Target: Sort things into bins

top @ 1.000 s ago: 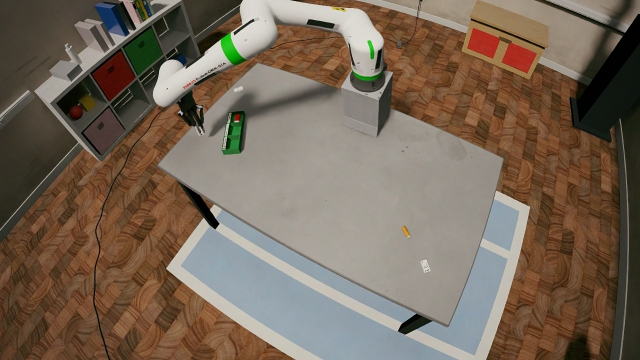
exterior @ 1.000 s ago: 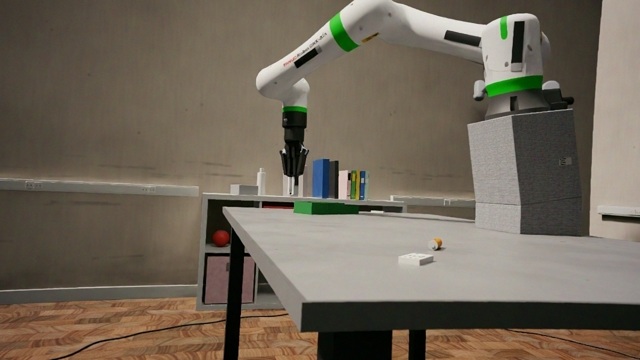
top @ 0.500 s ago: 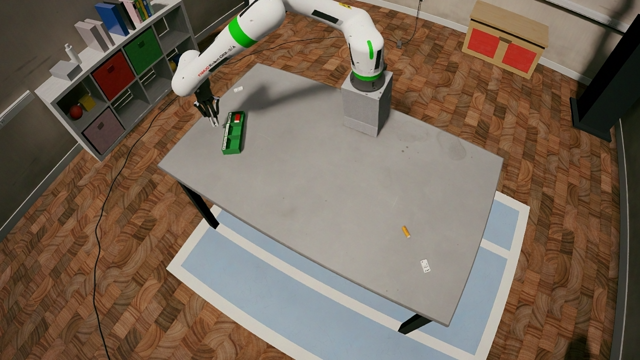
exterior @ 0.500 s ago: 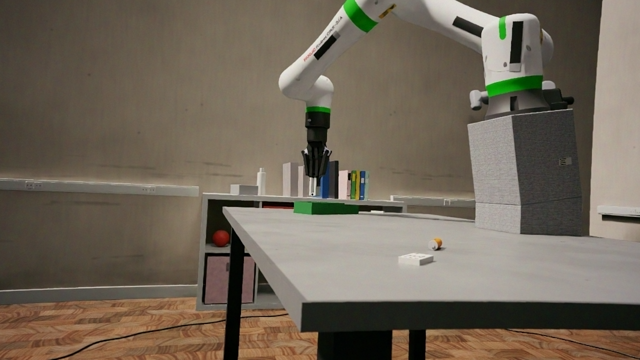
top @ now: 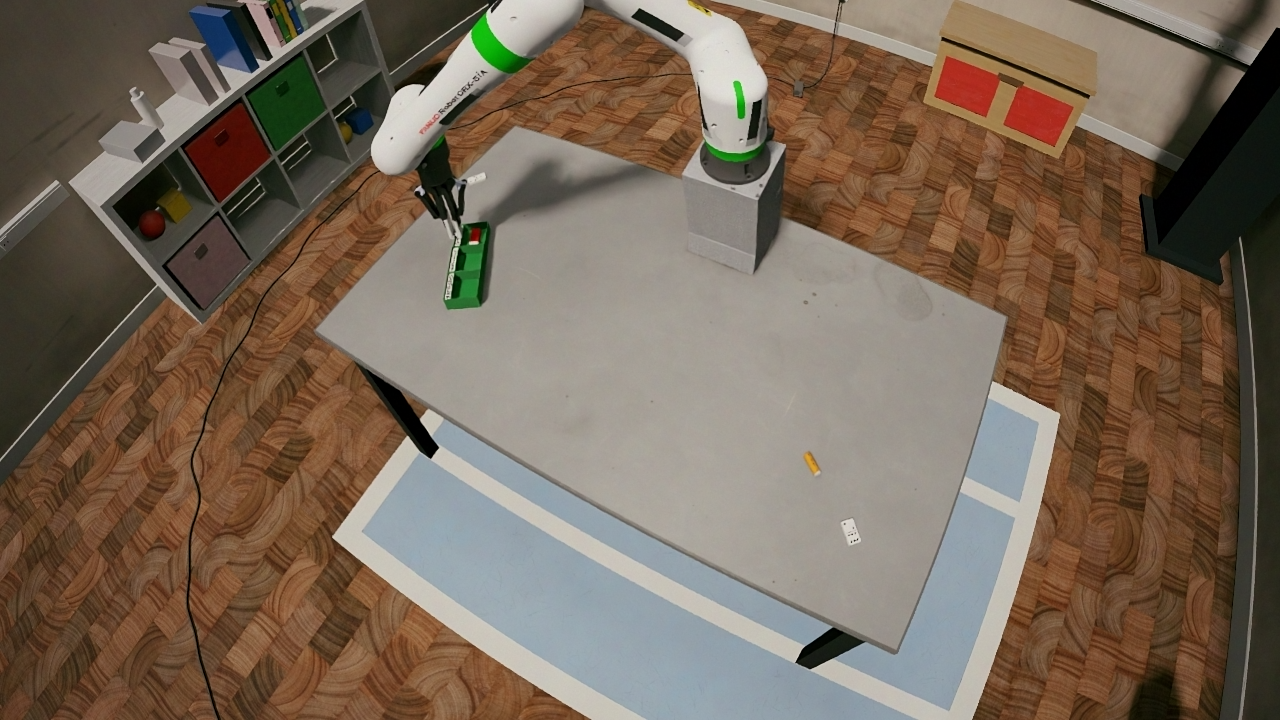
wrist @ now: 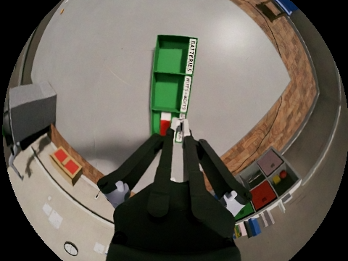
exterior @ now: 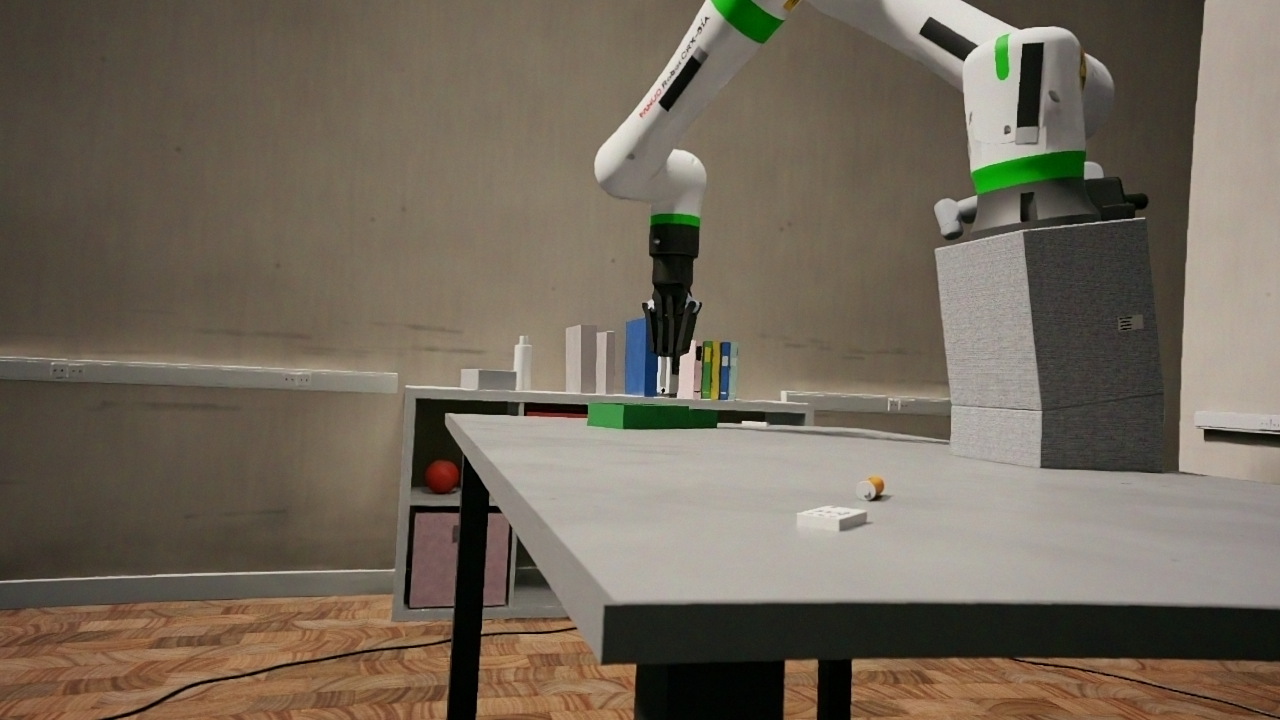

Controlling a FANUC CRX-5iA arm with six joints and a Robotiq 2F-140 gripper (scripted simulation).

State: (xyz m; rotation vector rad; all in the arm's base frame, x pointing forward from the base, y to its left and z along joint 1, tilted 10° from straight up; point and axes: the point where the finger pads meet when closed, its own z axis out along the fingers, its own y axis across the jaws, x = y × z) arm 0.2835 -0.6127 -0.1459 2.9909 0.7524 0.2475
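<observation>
Right now the red piece is 30 mm behind my hand, 20 mm to the left of it and 80 mm below it. Also, from my hand: orange cylinder 200 mm ahead, 970 mm to the left, 90 mm below.
</observation>
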